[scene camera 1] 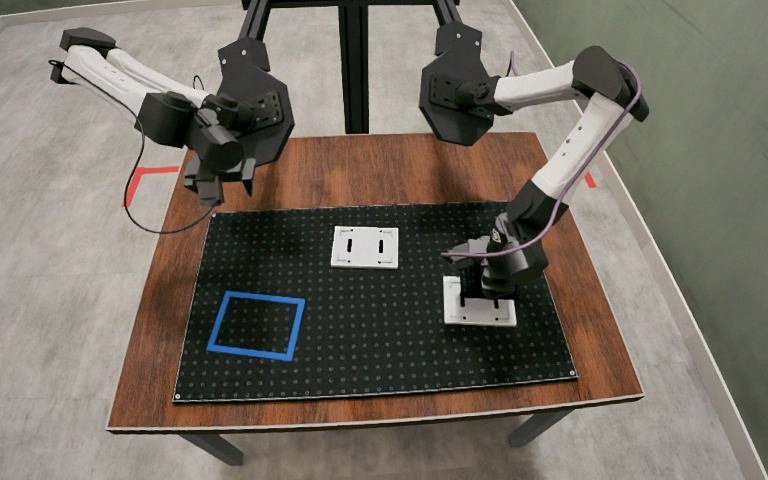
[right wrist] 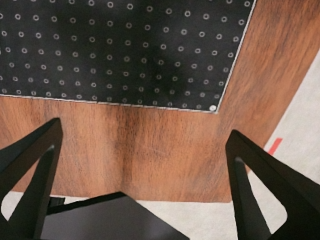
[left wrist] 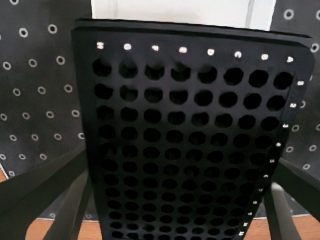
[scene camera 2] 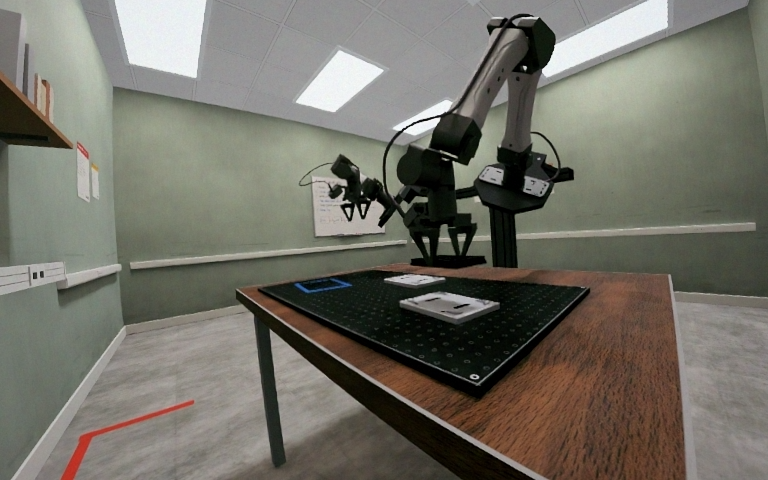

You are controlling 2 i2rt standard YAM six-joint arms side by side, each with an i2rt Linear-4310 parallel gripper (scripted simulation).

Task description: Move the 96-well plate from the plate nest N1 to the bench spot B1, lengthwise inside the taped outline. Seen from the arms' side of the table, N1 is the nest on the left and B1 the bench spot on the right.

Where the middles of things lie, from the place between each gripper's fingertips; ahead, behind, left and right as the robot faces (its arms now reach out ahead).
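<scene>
My left hand is right at the black 96-well plate [scene camera 1: 470,279].
As for my right hand [scene camera 1: 229,196], the black 96-well plate is 0.53 m to the left of it, 0.22 m ahead of it and 0.14 m below it.
</scene>
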